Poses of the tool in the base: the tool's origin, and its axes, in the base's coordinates. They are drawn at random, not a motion.
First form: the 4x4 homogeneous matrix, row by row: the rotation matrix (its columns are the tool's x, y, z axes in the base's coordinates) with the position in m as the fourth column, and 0 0 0 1 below. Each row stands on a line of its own.
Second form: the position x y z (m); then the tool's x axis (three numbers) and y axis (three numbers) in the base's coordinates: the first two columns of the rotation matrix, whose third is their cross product. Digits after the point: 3 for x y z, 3 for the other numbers. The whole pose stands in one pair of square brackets.
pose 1, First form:
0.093 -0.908 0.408 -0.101
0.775 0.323 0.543 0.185
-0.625 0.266 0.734 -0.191
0 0 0 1
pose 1, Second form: [-0.101 0.185 -0.191 0.093 0.775 -0.625 -0.908 0.323 0.266]
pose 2, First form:
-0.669 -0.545 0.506 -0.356
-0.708 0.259 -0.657 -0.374
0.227 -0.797 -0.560 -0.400
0 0 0 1
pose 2, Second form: [-0.356 -0.374 -0.400 -0.669 -0.708 0.227 -0.545 0.259 -0.797]
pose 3, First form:
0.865 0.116 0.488 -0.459
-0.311 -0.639 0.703 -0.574
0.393 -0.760 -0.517 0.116
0 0 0 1
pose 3, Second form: [-0.459 -0.574 0.116 0.865 -0.311 0.393 0.116 -0.639 -0.760]
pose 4, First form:
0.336 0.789 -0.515 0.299
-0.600 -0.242 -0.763 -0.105
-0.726 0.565 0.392 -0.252
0 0 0 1
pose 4, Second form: [0.299 -0.105 -0.252 0.336 -0.600 -0.726 0.789 -0.242 0.565]
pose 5, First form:
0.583 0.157 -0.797 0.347
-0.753 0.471 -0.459 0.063
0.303 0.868 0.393 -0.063
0 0 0 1
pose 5, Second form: [0.347 0.063 -0.063 0.583 -0.753 0.303 0.157 0.471 0.868]
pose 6, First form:
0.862 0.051 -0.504 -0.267
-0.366 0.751 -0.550 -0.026
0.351 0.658 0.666 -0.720
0 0 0 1
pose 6, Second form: [-0.267 -0.026 -0.720 0.862 -0.366 0.351 0.051 0.751 0.658]
